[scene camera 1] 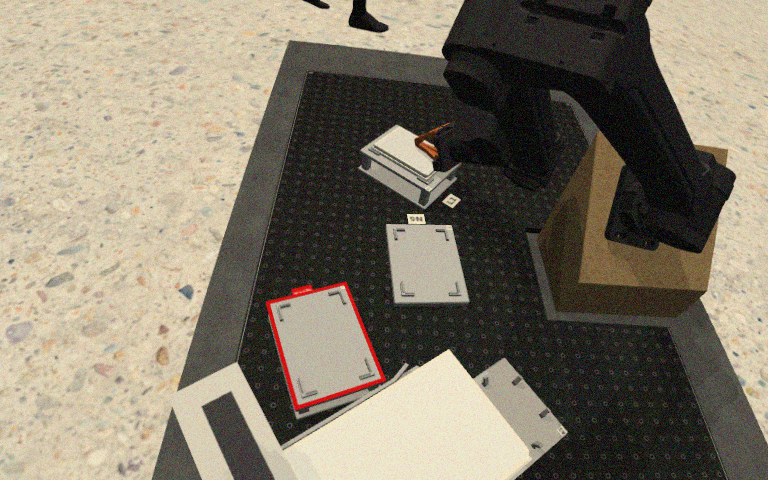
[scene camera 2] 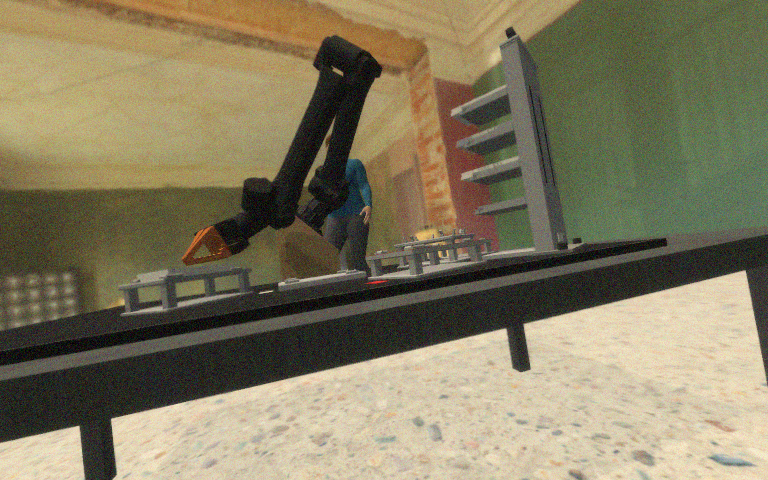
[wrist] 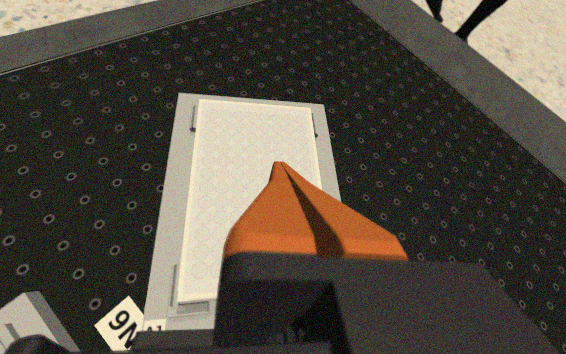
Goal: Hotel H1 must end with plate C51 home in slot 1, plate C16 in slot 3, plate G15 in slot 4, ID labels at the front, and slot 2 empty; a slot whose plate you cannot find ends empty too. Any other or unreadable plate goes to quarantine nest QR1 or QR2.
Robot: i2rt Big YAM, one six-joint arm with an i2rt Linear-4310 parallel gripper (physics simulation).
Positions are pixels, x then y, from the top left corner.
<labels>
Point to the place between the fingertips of my gripper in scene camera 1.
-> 415, 142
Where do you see an N6 nest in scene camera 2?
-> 344, 275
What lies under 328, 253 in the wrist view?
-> My gripper.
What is my gripper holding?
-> Nothing.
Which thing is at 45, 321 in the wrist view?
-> An N6 nest.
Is my gripper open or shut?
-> Shut.
</labels>
